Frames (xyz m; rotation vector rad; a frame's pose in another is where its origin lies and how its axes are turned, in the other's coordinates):
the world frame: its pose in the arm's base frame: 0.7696 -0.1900 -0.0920 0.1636 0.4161 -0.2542
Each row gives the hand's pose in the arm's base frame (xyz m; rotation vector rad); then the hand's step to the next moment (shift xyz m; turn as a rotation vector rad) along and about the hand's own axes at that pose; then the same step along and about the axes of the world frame.
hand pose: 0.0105 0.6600 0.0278 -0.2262 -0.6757 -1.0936
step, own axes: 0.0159 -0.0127 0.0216 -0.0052 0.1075 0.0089
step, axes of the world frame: -0.0221 -0.0084 0.0180 0.0581 0.0818 0.0399
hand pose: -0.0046 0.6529 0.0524 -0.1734 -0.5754 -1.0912
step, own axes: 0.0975 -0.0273 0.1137 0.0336 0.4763 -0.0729
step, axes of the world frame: -0.0787 -0.0350 0.1256 0.3556 0.2856 0.1589
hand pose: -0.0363 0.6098 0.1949 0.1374 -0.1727 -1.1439
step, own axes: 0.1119 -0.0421 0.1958 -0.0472 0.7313 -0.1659
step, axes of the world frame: -0.0829 -0.1069 0.1853 0.5263 0.5116 0.1605
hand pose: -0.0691 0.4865 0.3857 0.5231 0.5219 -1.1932
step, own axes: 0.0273 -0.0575 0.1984 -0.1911 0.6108 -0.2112
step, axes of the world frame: -0.0440 -0.1478 0.1401 0.3459 0.5661 0.1187
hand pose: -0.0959 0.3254 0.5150 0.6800 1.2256 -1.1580
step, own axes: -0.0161 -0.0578 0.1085 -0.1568 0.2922 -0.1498
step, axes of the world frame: -0.0114 -0.1043 0.0661 0.1201 0.3332 0.0833
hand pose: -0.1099 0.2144 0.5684 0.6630 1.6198 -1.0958
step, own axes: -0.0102 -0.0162 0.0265 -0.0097 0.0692 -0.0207
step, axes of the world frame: 0.0018 -0.0267 0.0188 0.0409 0.0603 -0.0020
